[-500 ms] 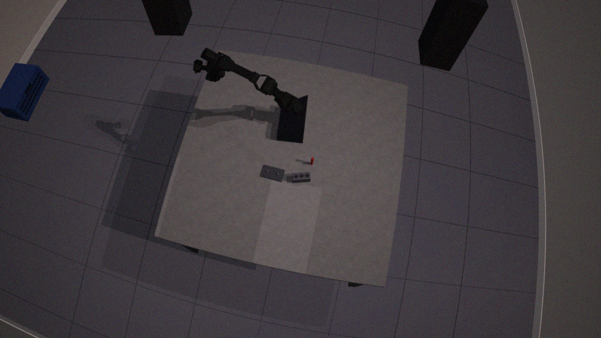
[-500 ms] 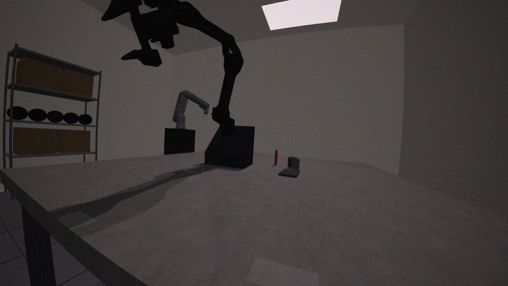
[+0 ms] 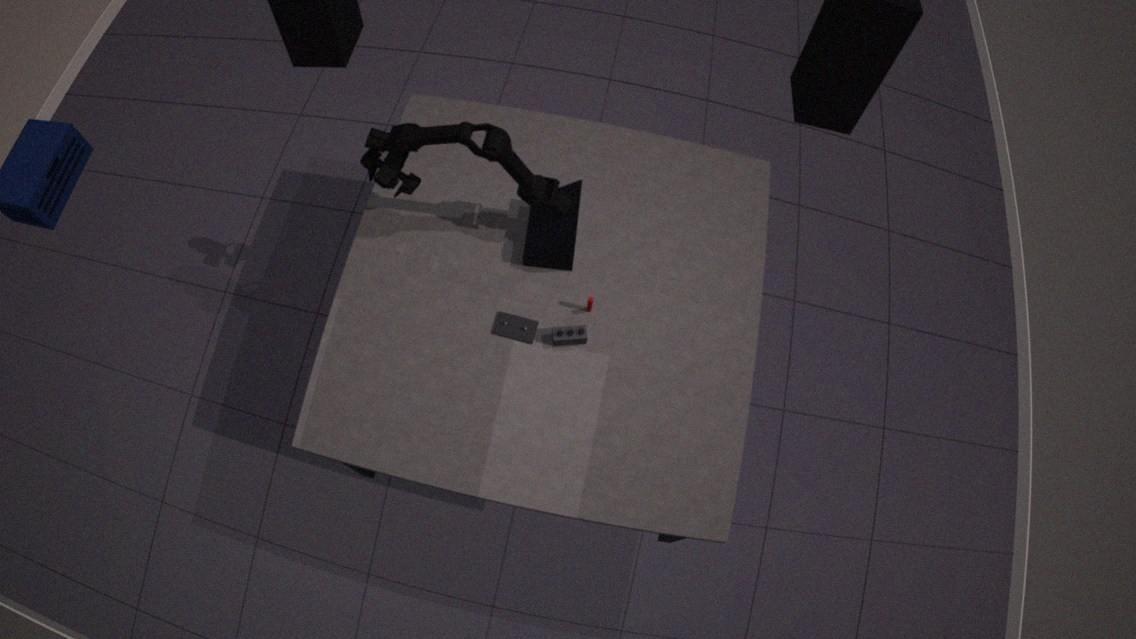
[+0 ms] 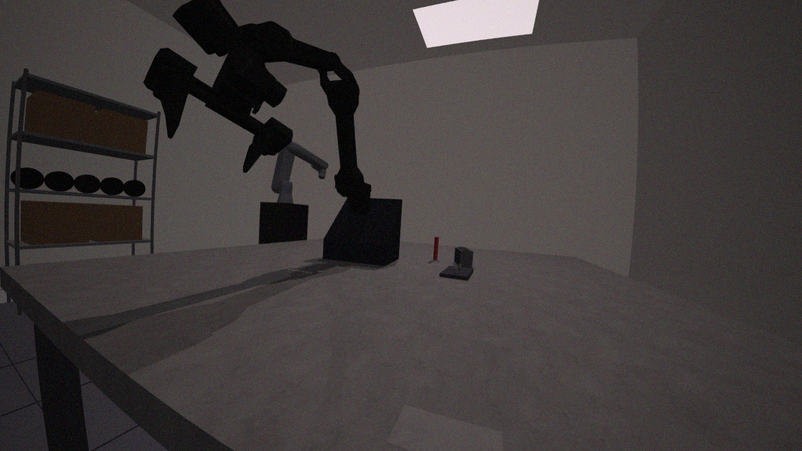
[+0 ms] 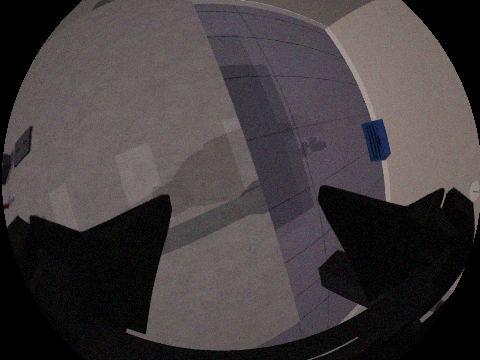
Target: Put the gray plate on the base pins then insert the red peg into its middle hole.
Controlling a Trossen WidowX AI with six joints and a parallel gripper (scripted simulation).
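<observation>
Right now my gripper tip is 310 mm short of the gray plate, 600 mm to the right of it and 170 mm above it. Round my gripper tip: dark base (300 mm ahead, 440 mm to the left, 200 mm below); red peg (210 mm ahead, 650 mm to the left, 170 mm below).
</observation>
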